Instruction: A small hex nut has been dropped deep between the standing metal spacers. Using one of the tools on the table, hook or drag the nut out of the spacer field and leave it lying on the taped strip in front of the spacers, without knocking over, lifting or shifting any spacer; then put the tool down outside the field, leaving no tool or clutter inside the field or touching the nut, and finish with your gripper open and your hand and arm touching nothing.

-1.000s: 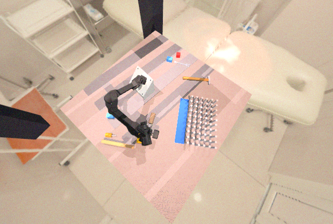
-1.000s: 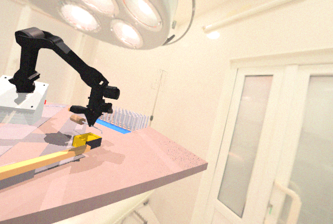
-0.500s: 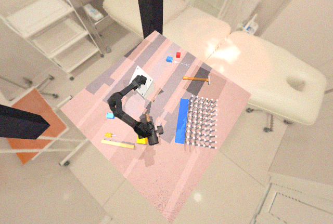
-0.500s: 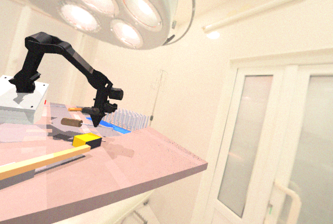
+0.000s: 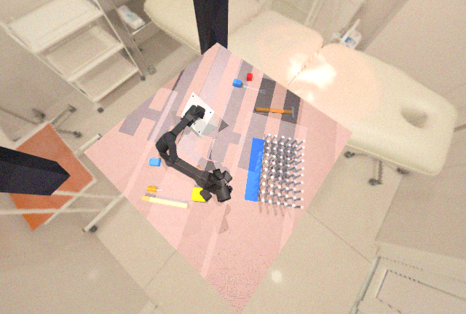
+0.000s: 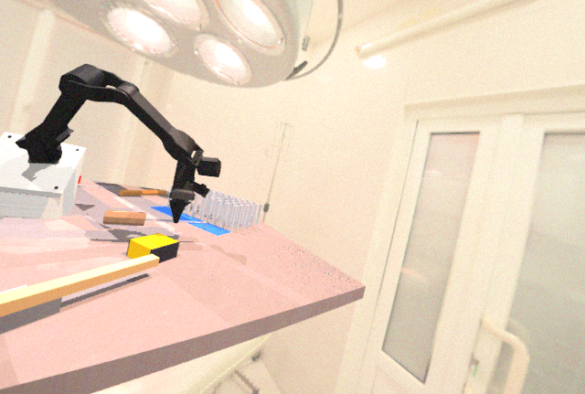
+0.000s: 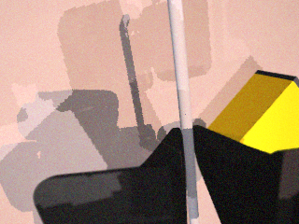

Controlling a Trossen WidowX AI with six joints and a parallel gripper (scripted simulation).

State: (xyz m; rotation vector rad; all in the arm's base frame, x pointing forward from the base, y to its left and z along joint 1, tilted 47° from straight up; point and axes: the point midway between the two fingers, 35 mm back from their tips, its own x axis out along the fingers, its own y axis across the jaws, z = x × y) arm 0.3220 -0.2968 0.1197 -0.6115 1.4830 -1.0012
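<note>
Right now the yellow block is 6 cm behind my gripper tip, 8 cm to the right of it and 4 cm below it. Round my gripper tip: hook tool 2 cm behind, 1 cm to the left; grey fork-like tool 22 cm behind, 76 cm to the left, 6 cm below; blue taped strip 12 cm ahead, 26 cm to the left, 6 cm below.
</note>
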